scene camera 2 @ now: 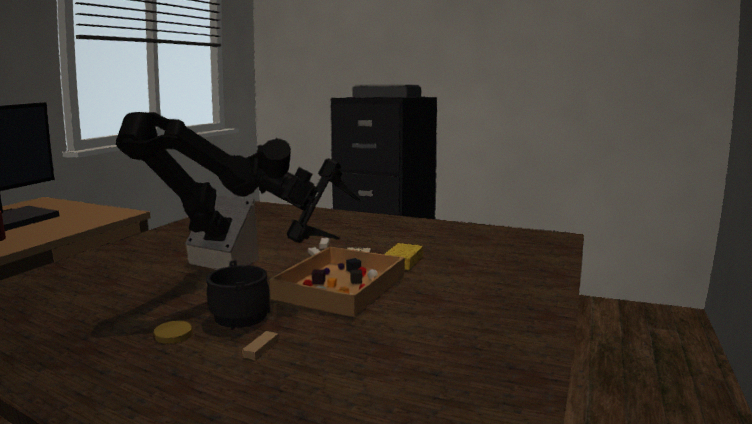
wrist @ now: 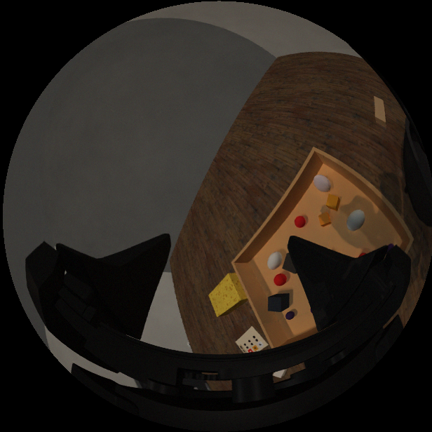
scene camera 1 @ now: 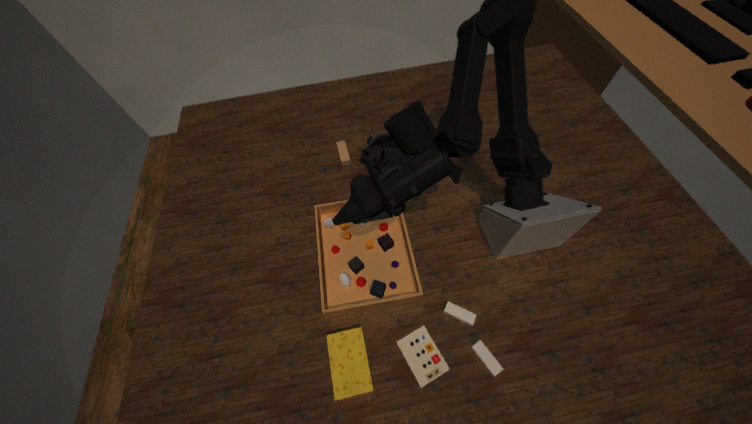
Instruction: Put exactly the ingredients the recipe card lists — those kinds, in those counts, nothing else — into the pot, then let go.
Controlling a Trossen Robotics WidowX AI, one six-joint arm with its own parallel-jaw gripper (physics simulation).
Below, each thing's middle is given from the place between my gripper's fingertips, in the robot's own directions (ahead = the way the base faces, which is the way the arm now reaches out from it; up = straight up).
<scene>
The wooden tray (scene camera 1: 336,300) is 140 mm below my hand and 30 mm behind it. From my hand the other things lie so: yellow disc (scene camera 2: 172,332): 330 mm to the right, 220 mm behind, 150 mm below; black pot (scene camera 2: 238,296): 210 mm to the right, 150 mm behind, 110 mm below.
</scene>
